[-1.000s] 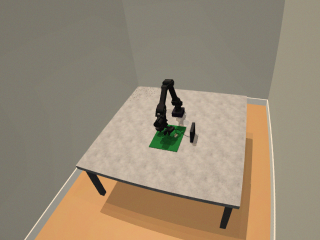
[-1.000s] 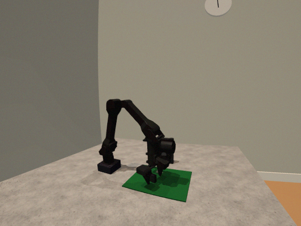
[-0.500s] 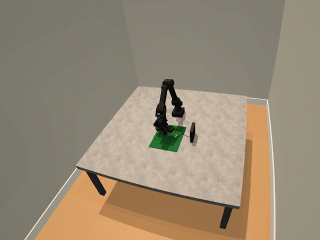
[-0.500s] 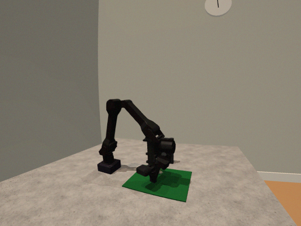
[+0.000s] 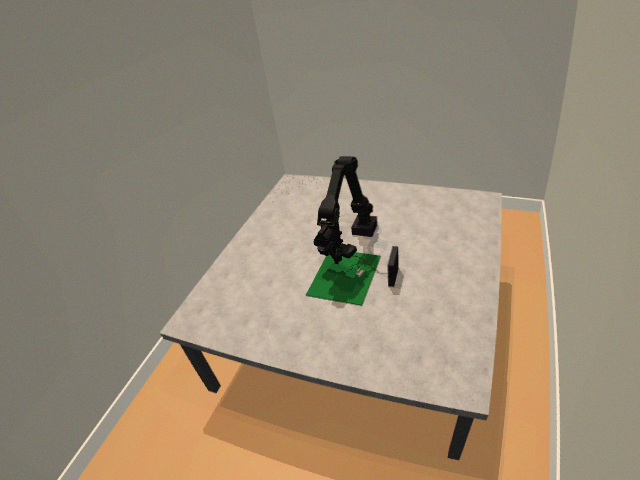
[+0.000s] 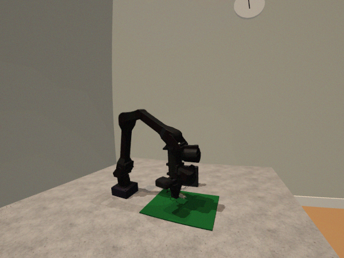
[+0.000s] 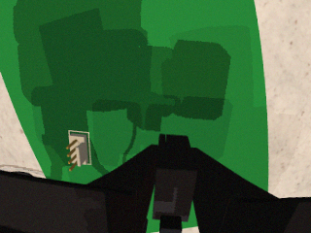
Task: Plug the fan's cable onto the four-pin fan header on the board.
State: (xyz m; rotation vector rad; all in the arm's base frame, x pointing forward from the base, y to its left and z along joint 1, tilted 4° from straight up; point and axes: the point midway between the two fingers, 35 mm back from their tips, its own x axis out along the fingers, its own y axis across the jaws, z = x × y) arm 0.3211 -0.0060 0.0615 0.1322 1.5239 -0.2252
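The white-framed header is 10 cm to the left of my gripper tip, 7 cm below it and 2 cm behind it. Also, from my gripper tip: dark fan plug: 1 cm behind, 1 cm above; green board: 8 cm below, 3 cm to the left, 1 cm ahead; black fan: 23 cm to the left, 4 cm behind, 1 cm below.
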